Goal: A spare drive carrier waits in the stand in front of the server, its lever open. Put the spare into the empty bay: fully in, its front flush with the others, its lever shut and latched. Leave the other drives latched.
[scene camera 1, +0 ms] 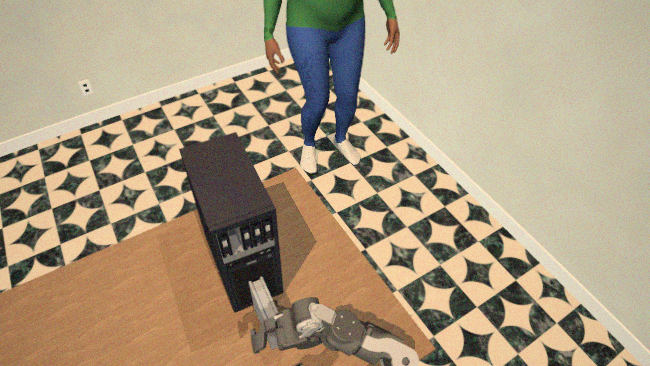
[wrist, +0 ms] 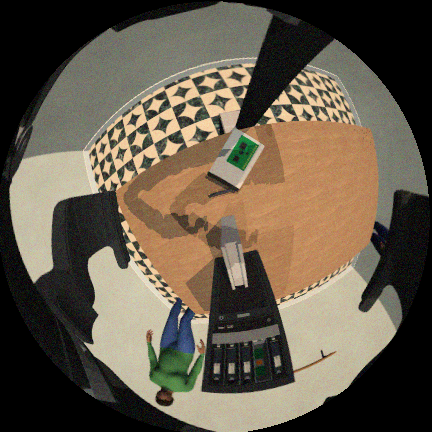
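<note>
The black server stands on the table with four drives in its upper row. The empty bay is second from left in the scene view and shows green and orange inside in the wrist view. A pale grey carrier with a green board lies broad side up in the wrist view, its dark lever sticking out; any support beneath it is hidden. A grey two-walled channel stands before the server. My gripper is wide open and empty, near the channel's near end.
The wooden table ends beside the server. A black column rises behind the carrier, near a pale block. A person in green and blue stands beyond the table.
</note>
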